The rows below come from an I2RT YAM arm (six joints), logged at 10 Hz.
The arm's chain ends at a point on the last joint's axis. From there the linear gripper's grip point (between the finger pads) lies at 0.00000 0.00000 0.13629 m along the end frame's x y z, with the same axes.
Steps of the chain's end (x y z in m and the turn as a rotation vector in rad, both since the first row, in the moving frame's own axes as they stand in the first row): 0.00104 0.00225 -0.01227 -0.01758 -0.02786 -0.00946; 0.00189 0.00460 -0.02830 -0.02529 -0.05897 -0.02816; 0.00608 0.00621 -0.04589 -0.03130 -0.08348 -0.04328; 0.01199 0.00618 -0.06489 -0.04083 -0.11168 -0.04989; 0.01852 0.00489 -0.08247 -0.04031 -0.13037 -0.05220
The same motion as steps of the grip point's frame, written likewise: -0.00274 0.00466 -0.01234 -0.01758 -0.02786 -0.00946; -0.00609 0.00816 -0.02858 -0.02529 -0.05897 -0.02816; -0.00519 0.01071 -0.04643 -0.03130 -0.08348 -0.04328; -0.00305 0.01211 -0.06585 -0.04083 -0.11168 -0.04989; 0.00096 0.01083 -0.08374 -0.04031 -0.13037 -0.05220
